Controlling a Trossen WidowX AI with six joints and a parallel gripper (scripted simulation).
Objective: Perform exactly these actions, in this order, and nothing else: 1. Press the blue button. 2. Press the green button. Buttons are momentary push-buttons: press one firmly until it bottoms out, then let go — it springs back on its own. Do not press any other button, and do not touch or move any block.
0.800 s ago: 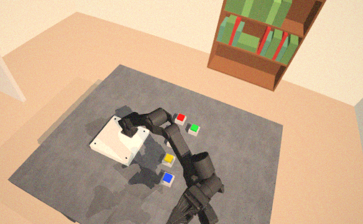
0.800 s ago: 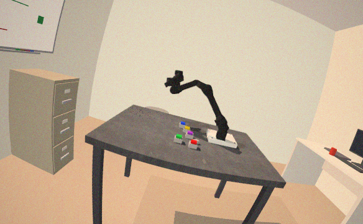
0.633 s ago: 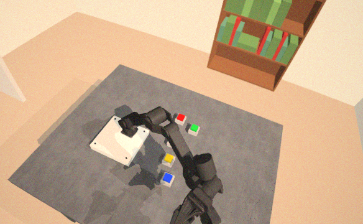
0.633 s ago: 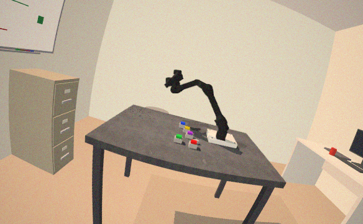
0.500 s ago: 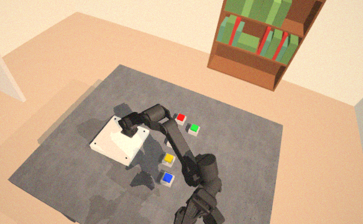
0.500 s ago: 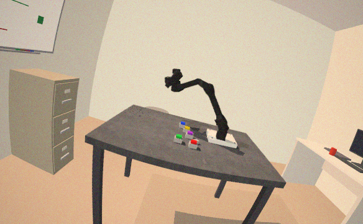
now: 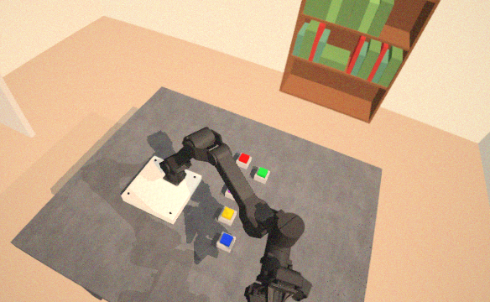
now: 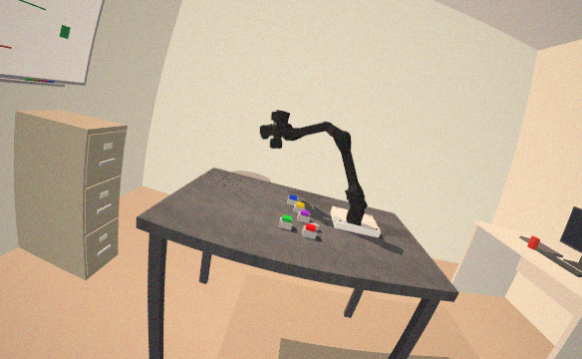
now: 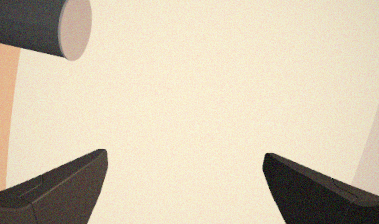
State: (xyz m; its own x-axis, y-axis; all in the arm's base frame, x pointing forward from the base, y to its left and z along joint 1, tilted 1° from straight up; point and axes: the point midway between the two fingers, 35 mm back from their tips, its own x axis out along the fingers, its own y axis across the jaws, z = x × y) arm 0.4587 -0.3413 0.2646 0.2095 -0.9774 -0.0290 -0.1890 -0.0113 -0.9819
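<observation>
Now: gripper tip 270 mm above the blue button, 240 mm to the right of it and 190 mm past it. From my gripper tip the other things lie so: purple button: 430 mm to the left, 270 mm below, 250 mm behind; green button: 550 mm to the left, 270 mm below, 190 mm behind; yellow button: 330 mm to the left, 270 mm below, 230 mm behind.
</observation>
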